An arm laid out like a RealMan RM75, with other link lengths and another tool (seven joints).
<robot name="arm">
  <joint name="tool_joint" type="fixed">
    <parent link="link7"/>
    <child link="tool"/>
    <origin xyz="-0.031 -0.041 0.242" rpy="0 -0.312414 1.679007"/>
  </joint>
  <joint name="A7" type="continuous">
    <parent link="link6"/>
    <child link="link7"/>
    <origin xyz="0 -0.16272 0" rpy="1.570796 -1.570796 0"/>
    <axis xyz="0 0 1"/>
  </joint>
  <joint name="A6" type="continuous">
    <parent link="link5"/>
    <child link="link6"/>
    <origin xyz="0 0 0" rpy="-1.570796 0 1.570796"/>
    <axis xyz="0 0 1"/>
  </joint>
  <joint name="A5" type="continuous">
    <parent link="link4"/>
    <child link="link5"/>
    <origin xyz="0 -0.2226 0" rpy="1.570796 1.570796 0"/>
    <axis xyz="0 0 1"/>
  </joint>
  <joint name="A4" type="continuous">
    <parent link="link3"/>
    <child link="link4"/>
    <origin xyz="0 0 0" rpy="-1.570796 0 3.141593"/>
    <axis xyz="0 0 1"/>
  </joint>
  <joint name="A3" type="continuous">
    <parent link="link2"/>
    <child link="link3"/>
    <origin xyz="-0.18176 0 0" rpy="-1.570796 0 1.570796"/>
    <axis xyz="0 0 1"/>
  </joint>
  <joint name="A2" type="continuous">
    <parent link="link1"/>
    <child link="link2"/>
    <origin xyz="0 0 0" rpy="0 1.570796 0"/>
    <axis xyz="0 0 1"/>
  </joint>
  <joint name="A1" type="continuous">
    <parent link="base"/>
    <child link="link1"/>
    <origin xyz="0 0 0.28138" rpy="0 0 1.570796"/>
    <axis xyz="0 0 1"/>
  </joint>
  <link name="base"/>
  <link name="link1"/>
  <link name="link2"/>
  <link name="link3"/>
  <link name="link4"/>
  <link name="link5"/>
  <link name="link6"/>
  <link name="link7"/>
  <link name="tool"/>
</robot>
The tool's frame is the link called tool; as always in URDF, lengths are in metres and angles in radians. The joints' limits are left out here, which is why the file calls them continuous.
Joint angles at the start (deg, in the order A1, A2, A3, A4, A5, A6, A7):
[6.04 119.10 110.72 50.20 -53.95 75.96 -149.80]
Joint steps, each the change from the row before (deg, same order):
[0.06 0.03 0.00 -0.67 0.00 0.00 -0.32]
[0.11 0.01 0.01 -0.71 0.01 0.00 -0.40]
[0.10 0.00 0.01 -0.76 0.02 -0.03 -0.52]
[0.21 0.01 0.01 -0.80 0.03 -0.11 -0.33]
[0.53 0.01 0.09 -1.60 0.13 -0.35 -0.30]
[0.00 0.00 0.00 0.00 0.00 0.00 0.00]
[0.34 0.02 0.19 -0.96 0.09 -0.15 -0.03]
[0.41 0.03 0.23 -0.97 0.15 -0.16 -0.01]
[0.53 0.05 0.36 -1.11 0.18 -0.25 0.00]
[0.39 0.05 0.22 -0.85 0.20 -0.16 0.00]
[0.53 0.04 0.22 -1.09 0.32 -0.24 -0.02]
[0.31 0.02 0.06 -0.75 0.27 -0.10 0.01]
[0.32 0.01 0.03 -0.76 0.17 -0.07 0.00]
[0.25 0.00 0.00 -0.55 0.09 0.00 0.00]
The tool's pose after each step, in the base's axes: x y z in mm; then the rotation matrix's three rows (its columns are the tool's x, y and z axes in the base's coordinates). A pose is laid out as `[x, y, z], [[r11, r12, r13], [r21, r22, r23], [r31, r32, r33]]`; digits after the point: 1 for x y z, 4 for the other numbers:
[97.3, 523.2, 45.6], [[-0.8992, 0.2935, -0.3245], [-0.1037, 0.5775, 0.8098], [0.4251, 0.7618, -0.4888]]
[100.8, 523.2, 43.2], [[-0.9003, 0.2961, -0.3191], [-0.0976, 0.5771, 0.8108], [0.4243, 0.7611, -0.4906]]
[104.8, 523.2, 40.8], [[-0.9020, 0.2980, -0.3125], [-0.0913, 0.5757, 0.8125], [0.4220, 0.7614, -0.4921]]
[108.5, 523.7, 38.1], [[-0.9027, 0.3024, -0.3062], [-0.0832, 0.5755, 0.8136], [0.4222, 0.7599, -0.4943]]
[116.2, 525.4, 33.2], [[-0.9020, 0.3166, -0.2934], [-0.0635, 0.5750, 0.8157], [0.4269, 0.7544, -0.4986]]
[116.2, 525.4, 33.2], [[-0.9020, 0.3166, -0.2934], [-0.0635, 0.5750, 0.8157], [0.4269, 0.7544, -0.4986]]
[120.7, 526.5, 31.2], [[-0.9003, 0.3276, -0.2866], [-0.0513, 0.5740, 0.8172], [0.4323, 0.7504, -0.5000]]
[124.7, 527.9, 29.7], [[-0.8978, 0.3395, -0.2807], [-0.0397, 0.5723, 0.8191], [0.4387, 0.7465, -0.5003]]
[129.5, 530.1, 28.7], [[-0.8945, 0.3537, -0.2733], [-0.0264, 0.5686, 0.8222], [0.4462, 0.7427, -0.4993]]
[132.7, 531.5, 27.7], [[-0.8914, 0.3651, -0.2686], [-0.0165, 0.5661, 0.8242], [0.4529, 0.7391, -0.4986]]
[136.7, 533.4, 26.5], [[-0.8872, 0.3791, -0.2628], [-0.0043, 0.5629, 0.8265], [0.4613, 0.7345, -0.4978]]
[139.1, 534.2, 25.2], [[-0.8838, 0.3891, -0.2597], [0.0041, 0.5616, 0.8274], [0.4678, 0.7302, -0.4979]]
[141.4, 534.7, 23.0], [[-0.8810, 0.3973, -0.2569], [0.0122, 0.5619, 0.8271], [0.4729, 0.7256, -0.4999]]
[142.4, 534.8, 21.1], [[-0.8791, 0.4022, -0.2558], [0.0173, 0.5632, 0.8261], [0.4763, 0.7218, -0.5021]]

